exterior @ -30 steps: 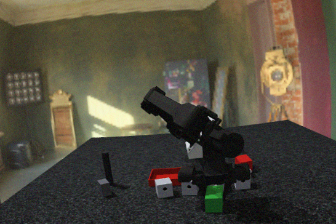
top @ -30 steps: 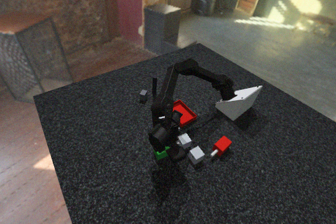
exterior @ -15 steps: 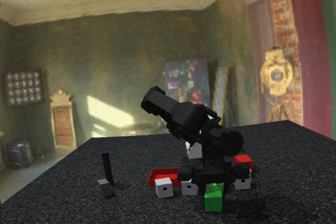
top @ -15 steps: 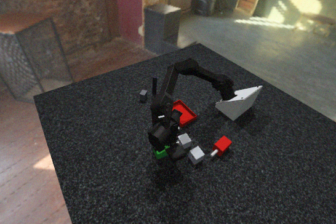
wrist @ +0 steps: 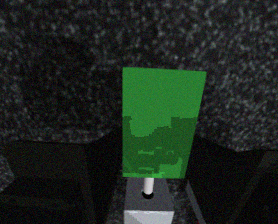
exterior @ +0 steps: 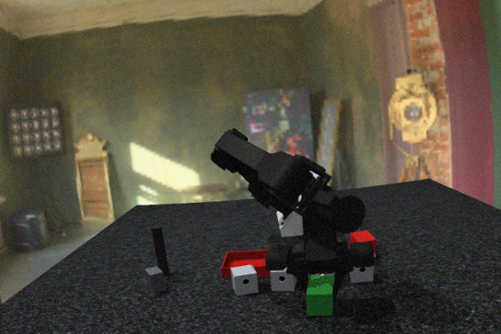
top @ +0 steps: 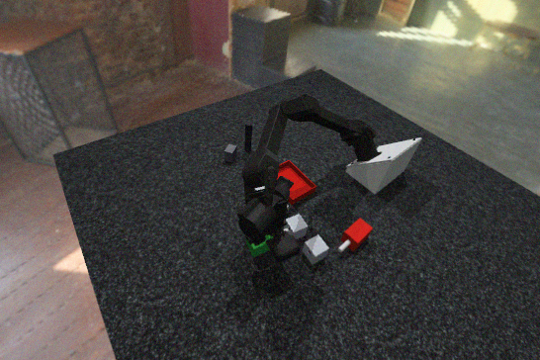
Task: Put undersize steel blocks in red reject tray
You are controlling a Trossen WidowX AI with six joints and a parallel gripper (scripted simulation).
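The red gauge is 20 cm behind my gripper tip, 11 cm to the left of it and 1 cm above it. Also, from my gripper tip: red reject tray (18 cm behind, 15 cm to the right); then green gauge (2 cm above, 1 cm behind).
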